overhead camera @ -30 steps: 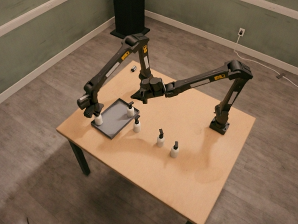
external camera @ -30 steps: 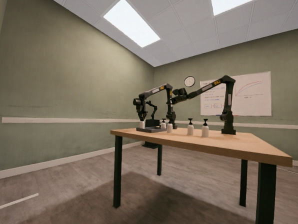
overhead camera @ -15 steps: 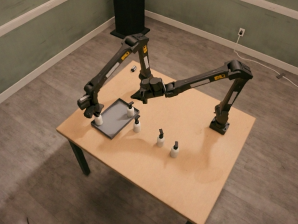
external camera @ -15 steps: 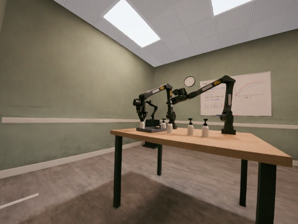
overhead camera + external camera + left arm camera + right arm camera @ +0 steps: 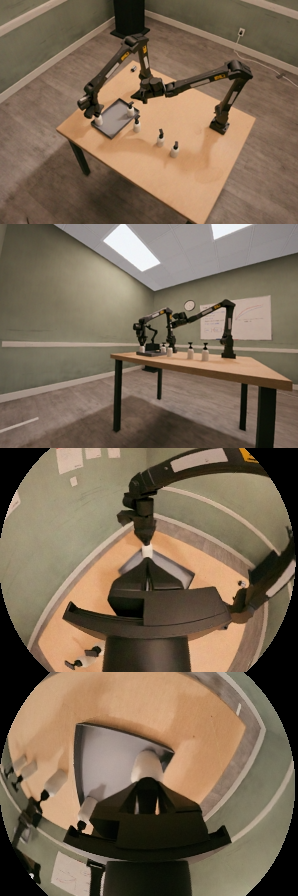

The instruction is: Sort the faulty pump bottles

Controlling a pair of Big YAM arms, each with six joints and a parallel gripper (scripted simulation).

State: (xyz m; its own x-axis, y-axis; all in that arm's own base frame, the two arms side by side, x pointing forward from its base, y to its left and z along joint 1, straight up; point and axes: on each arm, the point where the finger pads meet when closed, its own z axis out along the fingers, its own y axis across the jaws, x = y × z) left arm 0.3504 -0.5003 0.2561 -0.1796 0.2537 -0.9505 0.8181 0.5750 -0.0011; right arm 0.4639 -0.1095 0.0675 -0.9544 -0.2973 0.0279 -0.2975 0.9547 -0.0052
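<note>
My right gripper is now 10 cm past the grey tray, 7 cm to the right of it and 9 cm above it. The rest, counted from my right hand: small dark object: 59 cm behind, 14 cm to the right, 8 cm below.
</note>
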